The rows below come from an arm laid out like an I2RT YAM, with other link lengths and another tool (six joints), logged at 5 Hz.
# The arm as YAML. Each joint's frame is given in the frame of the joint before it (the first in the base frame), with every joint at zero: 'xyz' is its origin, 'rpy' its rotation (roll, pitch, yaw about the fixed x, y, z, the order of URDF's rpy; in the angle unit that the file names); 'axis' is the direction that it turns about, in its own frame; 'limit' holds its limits. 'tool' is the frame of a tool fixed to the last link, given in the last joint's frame.
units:
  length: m
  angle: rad
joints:
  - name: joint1
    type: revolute
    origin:
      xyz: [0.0, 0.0, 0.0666]
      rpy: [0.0, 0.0, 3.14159]
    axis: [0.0, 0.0, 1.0]
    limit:
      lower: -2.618
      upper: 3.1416
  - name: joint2
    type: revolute
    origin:
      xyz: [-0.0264, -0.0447, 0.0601]
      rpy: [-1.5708, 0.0, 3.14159]
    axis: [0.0, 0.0, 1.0]
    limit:
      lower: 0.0
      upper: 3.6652
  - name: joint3
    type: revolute
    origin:
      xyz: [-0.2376, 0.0, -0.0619]
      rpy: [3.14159, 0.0, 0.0]
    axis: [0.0, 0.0, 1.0]
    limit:
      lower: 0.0
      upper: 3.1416
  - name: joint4
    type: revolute
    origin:
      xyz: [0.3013, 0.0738, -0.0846]
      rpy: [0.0, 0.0, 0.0]
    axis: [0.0, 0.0, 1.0]
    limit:
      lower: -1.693
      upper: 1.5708
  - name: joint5
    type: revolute
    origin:
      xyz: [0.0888, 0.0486, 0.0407]
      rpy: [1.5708, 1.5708, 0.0]
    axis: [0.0, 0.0, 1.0]
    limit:
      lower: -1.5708
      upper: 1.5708
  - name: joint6
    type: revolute
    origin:
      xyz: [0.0, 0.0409, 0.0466]
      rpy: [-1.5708, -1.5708, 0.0]
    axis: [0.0, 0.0, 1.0]
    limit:
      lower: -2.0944
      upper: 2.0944
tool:
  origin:
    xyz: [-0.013, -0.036, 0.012]
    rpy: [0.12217, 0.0, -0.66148]
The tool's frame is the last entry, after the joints.
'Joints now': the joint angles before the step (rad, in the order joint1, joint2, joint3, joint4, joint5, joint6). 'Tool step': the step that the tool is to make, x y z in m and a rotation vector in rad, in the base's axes. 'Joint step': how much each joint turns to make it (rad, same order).
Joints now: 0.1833, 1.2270, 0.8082, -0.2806, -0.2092, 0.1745
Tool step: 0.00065, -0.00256, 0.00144, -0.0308, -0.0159, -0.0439
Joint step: 0.0019, 0.0031, -0.0001, 0.0138, 0.0564, 0.0039
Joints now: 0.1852, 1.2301, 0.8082, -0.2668, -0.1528, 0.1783
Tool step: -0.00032, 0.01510, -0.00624, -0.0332, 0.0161, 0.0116
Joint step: 0.0469, 0.0312, 0.0087, -0.0001, 0.0458, 0.0005
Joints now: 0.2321, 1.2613, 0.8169, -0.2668, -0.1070, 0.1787
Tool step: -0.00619, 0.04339, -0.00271, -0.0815, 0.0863, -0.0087
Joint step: 0.1362, 0.0893, 0.0935, -0.1087, 0.1408, 0.0622
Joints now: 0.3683, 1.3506, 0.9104, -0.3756, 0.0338, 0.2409
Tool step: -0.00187, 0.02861, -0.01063, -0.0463, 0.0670, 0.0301
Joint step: 0.0763, 0.0862, 0.0625, -0.0575, 0.0424, 0.0244
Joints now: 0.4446, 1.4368, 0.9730, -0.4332, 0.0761, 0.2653
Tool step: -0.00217, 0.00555, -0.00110, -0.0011, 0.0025, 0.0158
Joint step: 0.0153, 0.0031, -0.0001, 0.0004, -0.0004, -0.0004
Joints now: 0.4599, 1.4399, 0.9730, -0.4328, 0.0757, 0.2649
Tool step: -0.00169, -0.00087, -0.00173, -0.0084, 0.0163, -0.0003
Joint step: 0.0000, 0.0004, 0.0000, -0.0180, 0.0004, 0.0000
